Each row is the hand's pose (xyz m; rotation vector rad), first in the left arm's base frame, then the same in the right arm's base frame.
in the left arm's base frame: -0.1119 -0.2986 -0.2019 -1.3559 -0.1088 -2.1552
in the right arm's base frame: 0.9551 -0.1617 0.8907 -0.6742 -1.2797 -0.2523
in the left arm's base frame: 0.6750 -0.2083 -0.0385 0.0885 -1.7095 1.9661
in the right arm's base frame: 0.4784 0.4775 0.7552 -1.3421 0.3419 -1.7133
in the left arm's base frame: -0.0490 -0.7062 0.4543 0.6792 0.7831 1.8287
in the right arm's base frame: 1.1055 0.2706 1.5161 0.4868 -1.4344 -1.8543
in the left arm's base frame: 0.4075 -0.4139 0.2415 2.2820 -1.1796 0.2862
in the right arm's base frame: 0.7034 0.4377 1.1294 2.0642 1.4955 0.8931
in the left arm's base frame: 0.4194 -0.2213 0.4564 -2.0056 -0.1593 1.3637
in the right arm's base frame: 0.4785 0.4046 1.3076 0.9136 1.4505 -1.5186
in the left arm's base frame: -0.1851 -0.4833 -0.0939 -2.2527 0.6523 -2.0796
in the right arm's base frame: 1.1181 -0.0984 1.0340 -1.4075 -1.5710 -0.8091
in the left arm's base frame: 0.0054 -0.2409 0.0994 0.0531 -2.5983 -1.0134
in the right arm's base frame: 0.7751 -0.0168 1.1241 1.8398 -1.2155 0.3417
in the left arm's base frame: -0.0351 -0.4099 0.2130 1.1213 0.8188 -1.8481
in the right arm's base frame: 0.9085 0.0666 1.2596 -0.3480 0.8856 -0.1996
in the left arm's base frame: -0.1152 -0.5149 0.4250 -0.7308 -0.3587 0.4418
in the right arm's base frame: 0.9800 0.1105 1.4949 -0.4903 -0.8430 2.5536
